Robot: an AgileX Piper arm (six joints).
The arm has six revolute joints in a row. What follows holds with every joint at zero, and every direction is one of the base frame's.
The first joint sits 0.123 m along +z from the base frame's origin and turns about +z.
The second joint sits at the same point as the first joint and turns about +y.
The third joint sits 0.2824 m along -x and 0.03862 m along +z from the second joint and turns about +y.
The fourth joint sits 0.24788 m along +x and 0.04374 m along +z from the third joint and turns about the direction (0.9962, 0, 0.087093).
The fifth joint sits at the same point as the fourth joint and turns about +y.
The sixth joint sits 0.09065 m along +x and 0.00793 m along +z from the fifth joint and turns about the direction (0.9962, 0, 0.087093).
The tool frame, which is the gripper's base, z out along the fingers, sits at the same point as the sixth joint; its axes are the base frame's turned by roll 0, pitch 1.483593 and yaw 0 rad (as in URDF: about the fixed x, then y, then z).
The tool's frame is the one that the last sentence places.
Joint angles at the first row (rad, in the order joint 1, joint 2, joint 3, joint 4, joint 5, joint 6):
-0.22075, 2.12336, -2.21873, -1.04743, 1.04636, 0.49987
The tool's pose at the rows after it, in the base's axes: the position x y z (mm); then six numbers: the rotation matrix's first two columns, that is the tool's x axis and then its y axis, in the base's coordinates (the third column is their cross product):
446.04 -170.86 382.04 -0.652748 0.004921 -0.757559 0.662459 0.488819 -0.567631
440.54 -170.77 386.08 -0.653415 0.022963 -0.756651 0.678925 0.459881 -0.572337
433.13 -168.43 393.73 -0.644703 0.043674 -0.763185 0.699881 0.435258 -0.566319
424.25 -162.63 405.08 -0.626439 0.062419 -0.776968 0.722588 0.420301 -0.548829
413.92 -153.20 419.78 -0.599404 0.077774 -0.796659 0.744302 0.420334 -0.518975
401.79 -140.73 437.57 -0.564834 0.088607 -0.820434 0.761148 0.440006 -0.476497
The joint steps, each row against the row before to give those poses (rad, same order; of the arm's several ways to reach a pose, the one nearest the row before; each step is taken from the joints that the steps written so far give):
0.00256, -0.00447, 0.00317, -0.02816, 0.02438, 0.00966
0.00215, -0.01054, 0.00401, -0.02091, 0.03535, 0.01286
0.00545, -0.01972, 0.00422, -0.01365, 0.03711, 0.01412
0.01143, -0.02930, 0.00382, -0.00455, 0.03511, 0.01310
0.01793, -0.03889, 0.00300, 0.00784, 0.02987, 0.00955
0.02317, -0.04856, 0.00161, 0.02357, 0.02049, 0.00249

